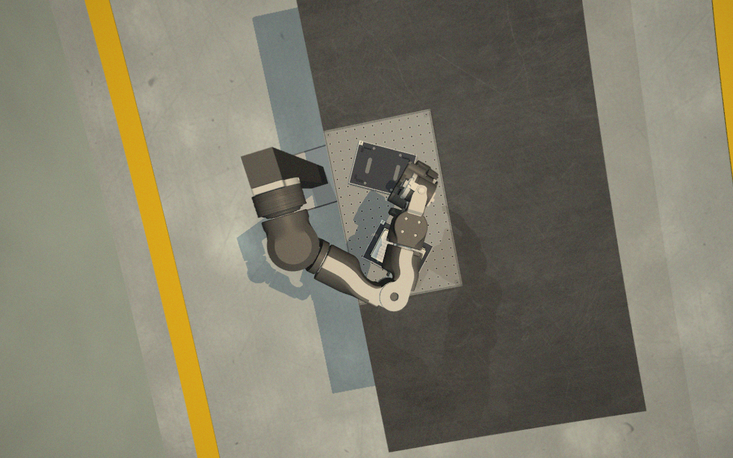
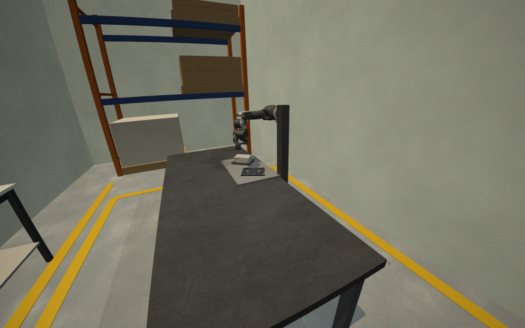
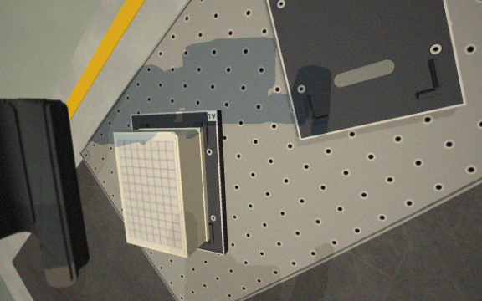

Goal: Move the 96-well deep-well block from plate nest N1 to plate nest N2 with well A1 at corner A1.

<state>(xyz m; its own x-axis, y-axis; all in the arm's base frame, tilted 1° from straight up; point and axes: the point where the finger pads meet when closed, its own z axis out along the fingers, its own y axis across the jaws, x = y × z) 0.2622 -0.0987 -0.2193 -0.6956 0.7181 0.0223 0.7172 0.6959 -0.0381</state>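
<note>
The cream 96-well deep-well block lies 70 mm behind my hand, 150 mm to the right of it and 140 mm below it. The rest, counted from my hand: A1 corner mark (90 mm behind, 60 mm to the right, 160 mm below).
</note>
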